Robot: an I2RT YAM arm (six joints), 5 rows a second.
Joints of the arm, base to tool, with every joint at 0 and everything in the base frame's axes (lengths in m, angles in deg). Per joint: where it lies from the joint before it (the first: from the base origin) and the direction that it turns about. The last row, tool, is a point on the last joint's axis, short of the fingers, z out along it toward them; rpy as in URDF.
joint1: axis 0 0 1 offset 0.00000 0.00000 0.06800
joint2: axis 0 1 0 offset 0.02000 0.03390 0.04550
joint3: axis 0 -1 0 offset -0.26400 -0.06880 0.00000
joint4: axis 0 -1 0 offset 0.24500 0.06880 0.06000
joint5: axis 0 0 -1 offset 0.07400 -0.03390 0.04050
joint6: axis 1 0 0 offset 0.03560 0.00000 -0.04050
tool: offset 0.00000 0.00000 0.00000 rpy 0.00 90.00 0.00
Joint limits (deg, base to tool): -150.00..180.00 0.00..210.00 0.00..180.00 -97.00..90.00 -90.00..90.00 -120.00..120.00
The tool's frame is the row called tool.
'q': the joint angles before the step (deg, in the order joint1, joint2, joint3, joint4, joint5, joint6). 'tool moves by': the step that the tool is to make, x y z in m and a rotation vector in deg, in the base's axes. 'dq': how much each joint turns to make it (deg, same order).
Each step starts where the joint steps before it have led.
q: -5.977 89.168 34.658 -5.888 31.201 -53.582
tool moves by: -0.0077 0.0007 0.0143 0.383 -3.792 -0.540
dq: -0.076 -5.020 -1.316 -0.454 -0.425 0.934
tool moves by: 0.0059 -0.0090 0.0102 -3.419 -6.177 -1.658
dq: -1.593 -0.996 -0.425 6.921 2.173 -1.801
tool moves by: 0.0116 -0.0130 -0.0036 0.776 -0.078 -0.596
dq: -2.595 3.740 2.222 2.105 -1.893 -1.191
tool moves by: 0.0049 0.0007 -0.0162 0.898 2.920 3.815
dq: 0.018 3.944 -0.253 2.683 -2.729 -3.068
